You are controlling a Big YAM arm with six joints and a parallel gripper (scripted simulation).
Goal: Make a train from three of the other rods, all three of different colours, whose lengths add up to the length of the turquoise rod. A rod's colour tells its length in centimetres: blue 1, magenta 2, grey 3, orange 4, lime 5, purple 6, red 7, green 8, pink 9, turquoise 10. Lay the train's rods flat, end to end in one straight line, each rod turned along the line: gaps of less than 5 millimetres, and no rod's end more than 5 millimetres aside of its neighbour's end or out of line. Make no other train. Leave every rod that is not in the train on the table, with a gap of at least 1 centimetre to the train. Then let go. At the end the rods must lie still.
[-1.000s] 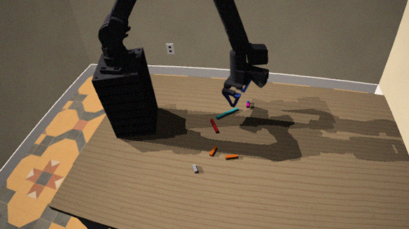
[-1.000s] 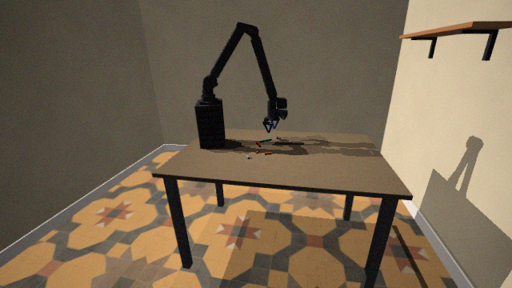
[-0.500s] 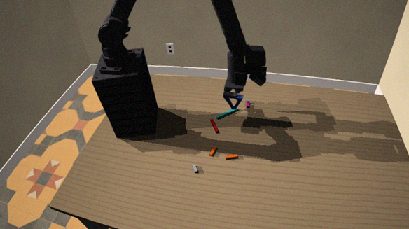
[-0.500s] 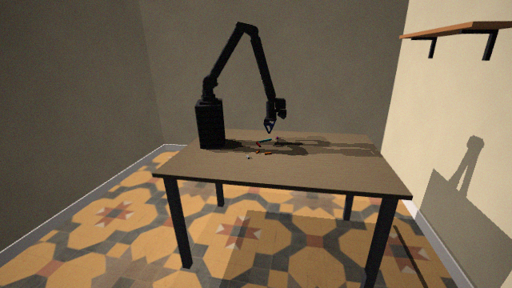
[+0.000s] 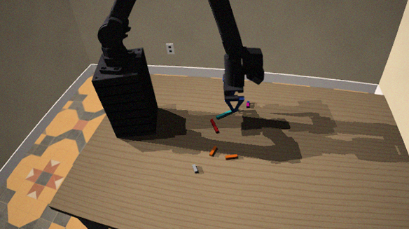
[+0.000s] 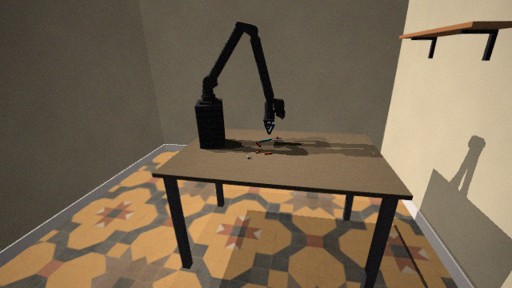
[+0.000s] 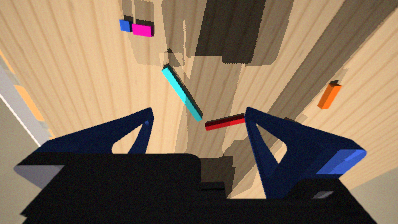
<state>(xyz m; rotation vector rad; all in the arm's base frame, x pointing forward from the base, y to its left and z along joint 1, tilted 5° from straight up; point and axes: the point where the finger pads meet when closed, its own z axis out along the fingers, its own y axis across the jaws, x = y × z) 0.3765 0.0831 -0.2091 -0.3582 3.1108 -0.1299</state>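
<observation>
Right now my hand is 8 cm above the red rod, 6 cm to the left of it and 6 cm past it. Round my hand: magenta rod (8 cm to the left, 8 cm below, 5 cm ahead); then turquoise rod (8 cm below, 3 cm behind, 2 cm to the left); then blue rod (10 cm to the left, 8 cm below, 5 cm ahead).
</observation>
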